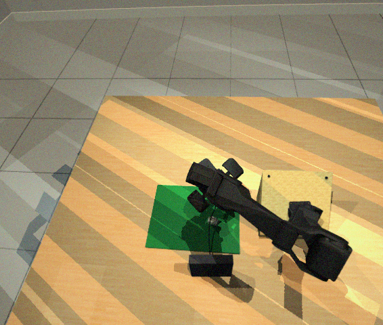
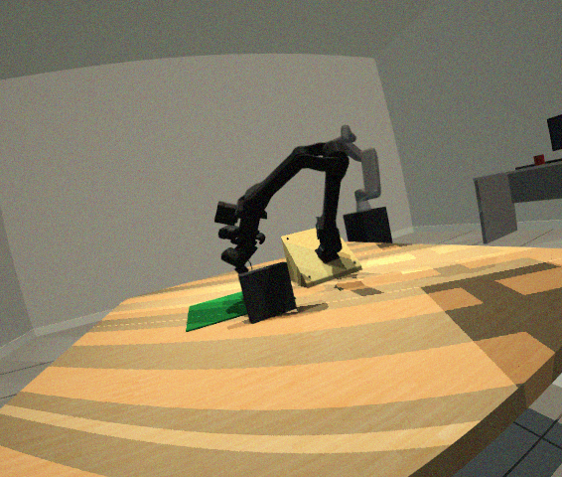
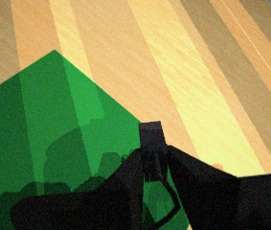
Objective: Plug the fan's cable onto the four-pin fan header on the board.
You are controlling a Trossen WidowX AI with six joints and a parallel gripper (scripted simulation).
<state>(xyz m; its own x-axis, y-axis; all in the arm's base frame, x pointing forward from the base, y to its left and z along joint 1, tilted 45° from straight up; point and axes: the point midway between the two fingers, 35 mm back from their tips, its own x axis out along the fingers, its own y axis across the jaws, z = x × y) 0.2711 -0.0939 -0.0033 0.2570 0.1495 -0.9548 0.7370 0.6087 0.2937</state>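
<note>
The green board is 50 mm ahead of my gripper tip, 70 mm to the left of it and 110 mm below it. From my gripper tip the other things lie so: dark plug: 10 mm below; black fan: 250 mm to the left, 40 mm below.
</note>
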